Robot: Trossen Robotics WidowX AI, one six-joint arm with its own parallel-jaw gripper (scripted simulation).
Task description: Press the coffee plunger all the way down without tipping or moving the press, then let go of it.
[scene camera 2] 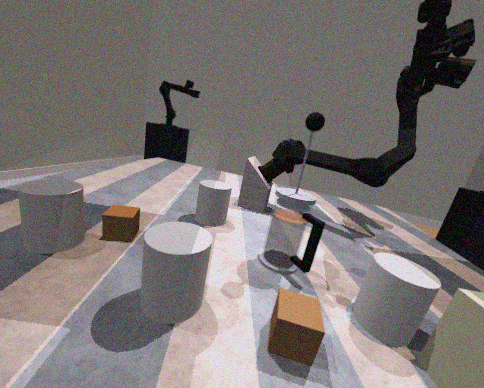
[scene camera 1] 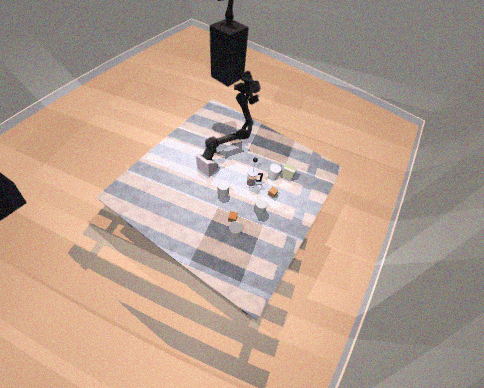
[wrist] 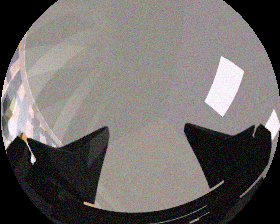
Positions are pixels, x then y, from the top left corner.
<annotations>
A coffee press (scene camera 2: 291,214): 37 cm from the lens. A white cylinder (scene camera 2: 175,260): 24 cm from the lens. A white cylinder (scene camera 2: 213,199): 50 cm from the lens.
</annotations>
